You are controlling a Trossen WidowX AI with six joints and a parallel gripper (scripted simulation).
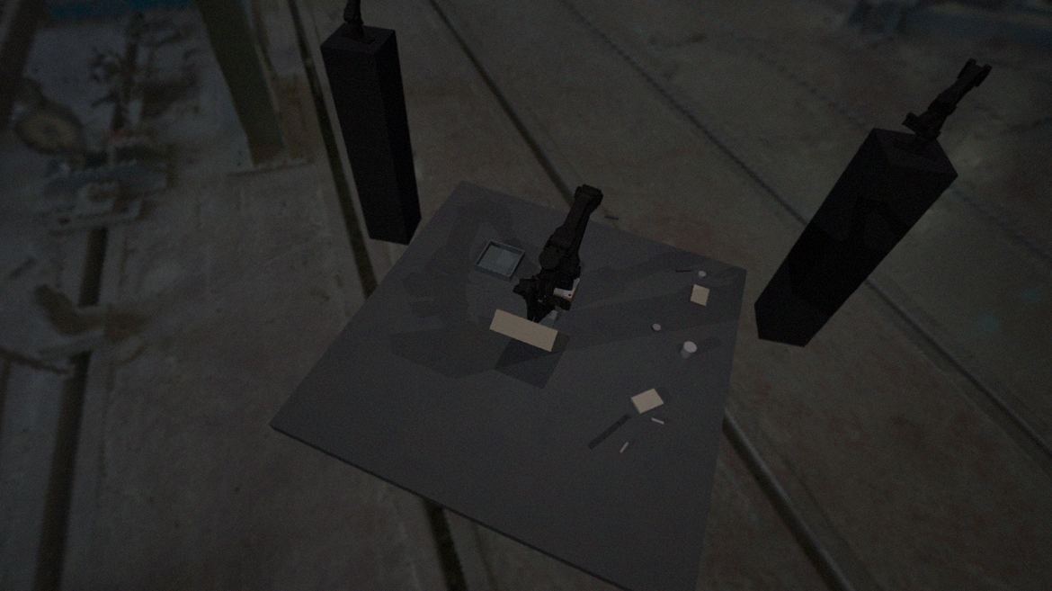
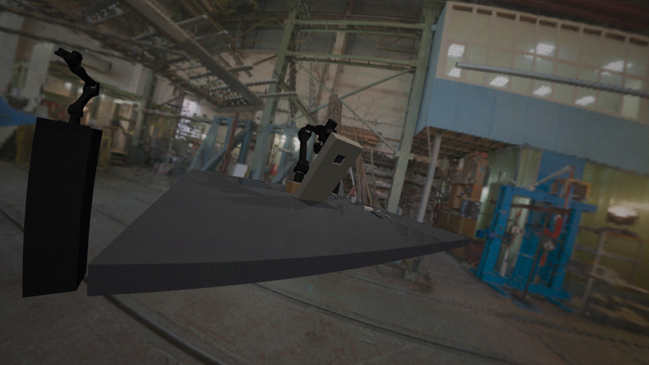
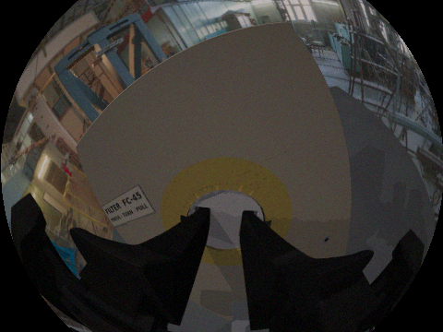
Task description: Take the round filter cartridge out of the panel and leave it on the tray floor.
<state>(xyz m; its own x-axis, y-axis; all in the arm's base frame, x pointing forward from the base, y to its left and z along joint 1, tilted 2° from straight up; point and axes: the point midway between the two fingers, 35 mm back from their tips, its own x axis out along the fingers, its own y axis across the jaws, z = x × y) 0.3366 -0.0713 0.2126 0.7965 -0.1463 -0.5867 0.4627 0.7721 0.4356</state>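
Right now the grey square tray is 470 mm behind my gripper tip, 270 mm below it and 200 mm to the right of it. The rest, counted from my gripper tip: round filter cartridge (10 mm below, 10 mm ahead).
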